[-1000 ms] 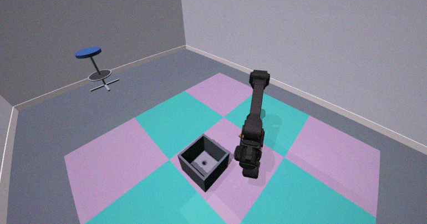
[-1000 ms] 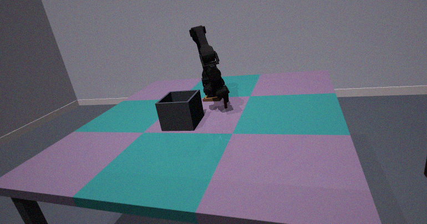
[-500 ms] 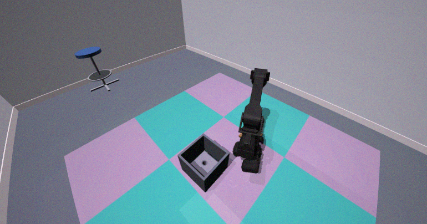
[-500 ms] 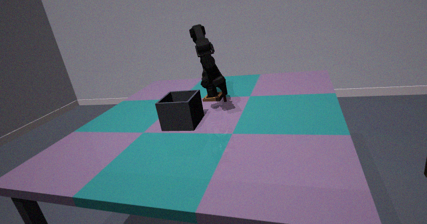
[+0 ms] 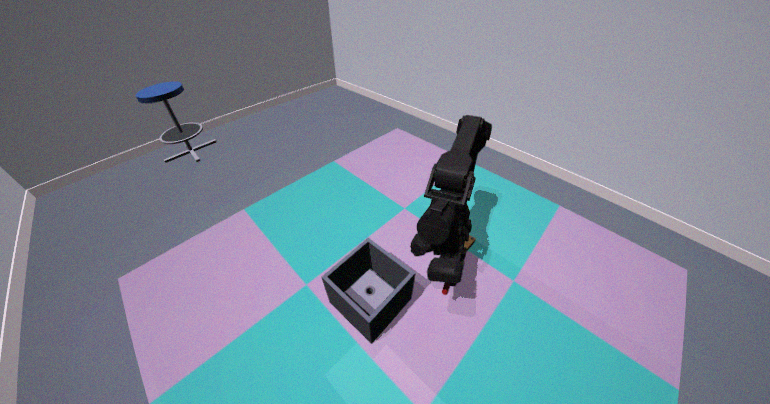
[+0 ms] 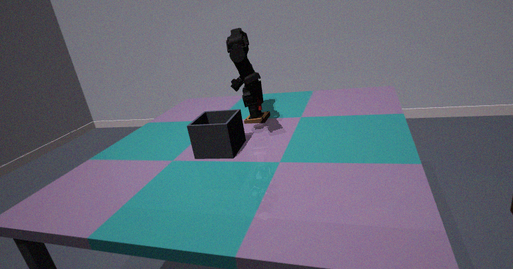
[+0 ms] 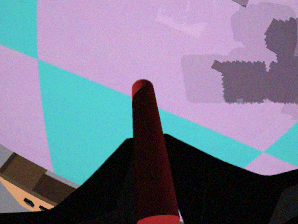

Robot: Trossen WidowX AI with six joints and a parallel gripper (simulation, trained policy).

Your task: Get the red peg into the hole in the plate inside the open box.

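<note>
Now: gripper tip 10 cm short of the grey plate, 17 cm to the left of it and 11 cm above it. The rest, counted from my gripper tip: red peg 1 cm to the right.
</note>
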